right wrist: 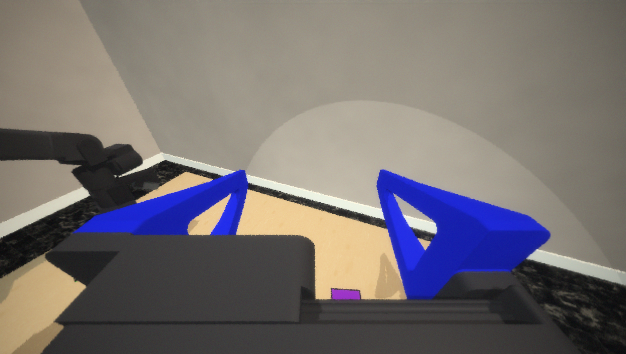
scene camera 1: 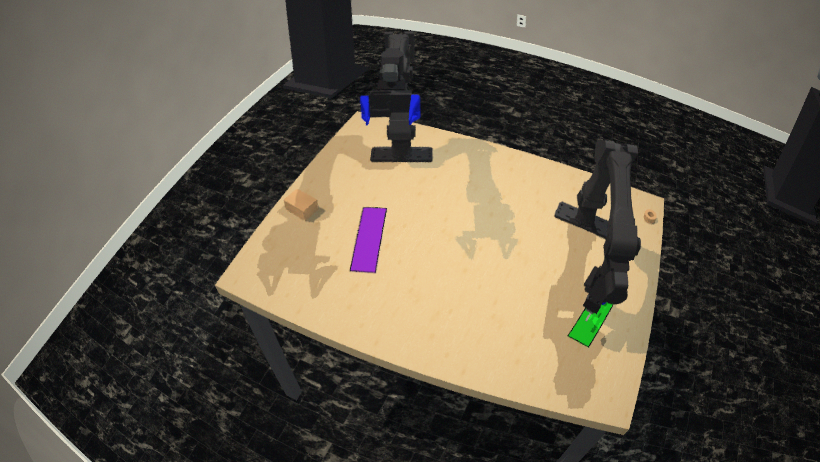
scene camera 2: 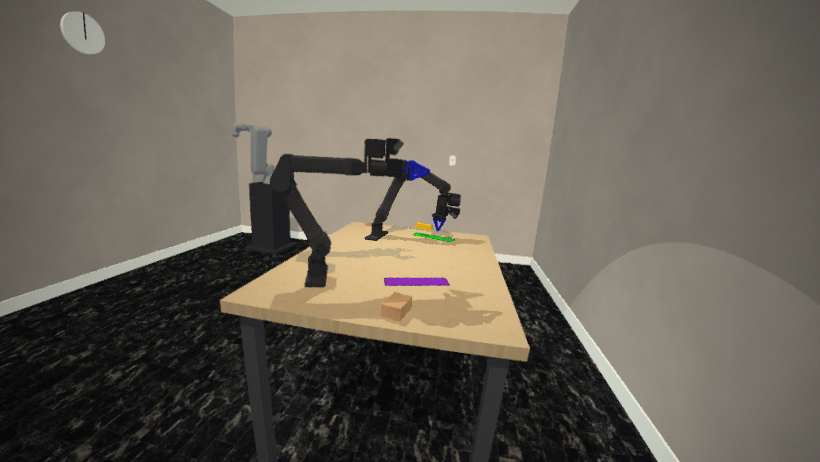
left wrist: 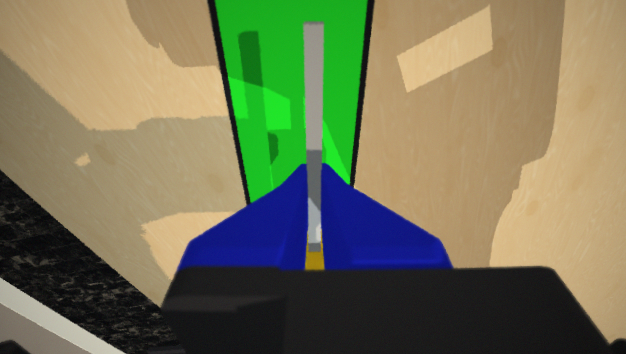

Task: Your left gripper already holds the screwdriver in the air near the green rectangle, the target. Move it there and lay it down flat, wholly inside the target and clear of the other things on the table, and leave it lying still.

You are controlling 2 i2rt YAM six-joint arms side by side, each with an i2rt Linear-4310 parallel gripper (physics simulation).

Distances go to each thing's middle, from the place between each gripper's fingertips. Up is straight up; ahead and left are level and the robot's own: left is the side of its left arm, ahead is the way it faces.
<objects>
Now: the green rectangle (scene camera 1: 583,332) 40 mm below my left hand, 20 mm behind it and 10 mm to the left of it. From my left hand the other things lie so: orange-brown block (scene camera 1: 302,205): 910 mm to the right, 30 mm below, 20 mm ahead; purple rectangle (scene camera 1: 365,256): 660 mm to the right, 40 mm below, 30 mm ahead.
The purple rectangle lies 1 cm ahead of my right hand, 8 cm to the right of it and 41 cm below it. From my right hand the other things lie so: orange-brown block (1 cm ahead, 32 cm to the right, 39 cm below); green rectangle (4 cm behind, 60 cm to the left, 41 cm below).
</objects>
